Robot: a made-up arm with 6 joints.
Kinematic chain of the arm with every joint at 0, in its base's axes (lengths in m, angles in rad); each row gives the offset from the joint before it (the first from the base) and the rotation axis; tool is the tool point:
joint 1: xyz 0 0 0.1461 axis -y
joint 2: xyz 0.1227 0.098 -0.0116 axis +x
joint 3: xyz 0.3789 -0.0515 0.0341 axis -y
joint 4: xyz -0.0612 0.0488 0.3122 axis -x
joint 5: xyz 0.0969 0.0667 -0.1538 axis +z
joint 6: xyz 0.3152 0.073 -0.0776 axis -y
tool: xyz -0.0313 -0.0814 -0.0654
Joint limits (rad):
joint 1: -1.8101..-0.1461
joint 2: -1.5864..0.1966
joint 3: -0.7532..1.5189
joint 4: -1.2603..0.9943
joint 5: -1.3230..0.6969
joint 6: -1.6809..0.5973
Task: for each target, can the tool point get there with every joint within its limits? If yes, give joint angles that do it. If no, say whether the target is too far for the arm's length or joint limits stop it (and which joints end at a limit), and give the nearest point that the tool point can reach.
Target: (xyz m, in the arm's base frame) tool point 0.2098 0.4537 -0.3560
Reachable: yes | joints -1.5902 -0.3766 1.3199 -0.3116 0.3866 -0.0153
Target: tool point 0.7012 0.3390 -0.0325
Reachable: yes | joints -0.2988 -0.9969 0.3705 -0.2722 -0.1024 -1.1601
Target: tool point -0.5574 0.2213 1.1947
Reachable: no: joint limits stop it (at a limit: joint 1, joint 2, joint 4, joint 5, joint 6) | nearest point 0.1131 0.3877 0.5531 | short by 0.943 m
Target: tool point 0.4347 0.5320 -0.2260
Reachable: yes | joints -0.9331 -0.7073 0.7218 -0.8258 0.1825 -1.0788
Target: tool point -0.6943 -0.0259 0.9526
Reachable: no: joint limits stop it (at a limit: joint 1, joint 2, joint 3, joint 4, joint 5, joint 6) | nearest point -0.3840 0.4418 0.1975 | short by 0.941 m
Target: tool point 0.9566 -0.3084 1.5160
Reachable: no: too far | nearest point 0.6556 -0.0479 0.5846 | short by 1.013 m
